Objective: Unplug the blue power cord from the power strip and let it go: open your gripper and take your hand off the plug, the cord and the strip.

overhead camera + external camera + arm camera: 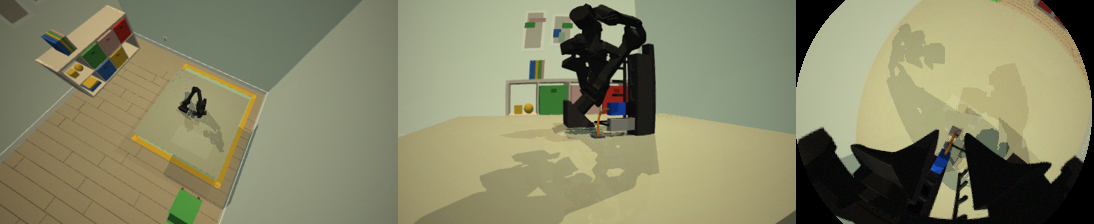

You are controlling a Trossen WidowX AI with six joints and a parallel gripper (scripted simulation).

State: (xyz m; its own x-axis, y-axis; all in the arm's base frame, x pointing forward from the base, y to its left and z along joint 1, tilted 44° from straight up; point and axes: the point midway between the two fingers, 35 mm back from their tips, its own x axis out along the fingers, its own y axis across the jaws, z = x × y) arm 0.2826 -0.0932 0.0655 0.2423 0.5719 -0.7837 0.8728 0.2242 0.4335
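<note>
The blue plug is 11 cm to the left of my gripper tip, 5 cm below it and 3 cm behind it.
</note>
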